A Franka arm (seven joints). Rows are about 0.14 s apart.
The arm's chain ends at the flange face. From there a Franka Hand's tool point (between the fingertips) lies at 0.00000 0.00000 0.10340 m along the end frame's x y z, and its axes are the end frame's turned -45 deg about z.
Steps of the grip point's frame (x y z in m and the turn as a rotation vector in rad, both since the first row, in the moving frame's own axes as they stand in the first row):
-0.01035 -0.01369 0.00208 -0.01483 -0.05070 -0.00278
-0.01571 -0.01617 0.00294 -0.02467 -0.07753 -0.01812
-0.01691 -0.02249 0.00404 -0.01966 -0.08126 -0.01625
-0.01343 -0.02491 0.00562 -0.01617 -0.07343 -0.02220
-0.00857 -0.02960 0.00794 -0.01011 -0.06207 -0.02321
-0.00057 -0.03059 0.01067 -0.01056 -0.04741 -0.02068
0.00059 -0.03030 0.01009 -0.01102 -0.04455 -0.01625
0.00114 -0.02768 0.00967 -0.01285 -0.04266 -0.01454
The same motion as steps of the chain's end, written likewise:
-0.01438 -0.00715 0.00222 -0.04634 -0.02536 -0.00278
-0.01875 -0.00782 0.00328 -0.07227 -0.03738 -0.01812
-0.02342 -0.01135 0.00440 -0.07136 -0.04356 -0.01625
-0.02300 -0.01471 0.00591 -0.06336 -0.04049 -0.02220
-0.02326 -0.02019 0.00814 -0.05104 -0.03674 -0.02321
-0.01938 -0.02549 0.01079 -0.04099 -0.02606 -0.02068
-0.01859 -0.02592 0.01020 -0.03929 -0.02371 -0.01625
-0.01662 -0.02445 0.00977 -0.03925 -0.02108 -0.01454

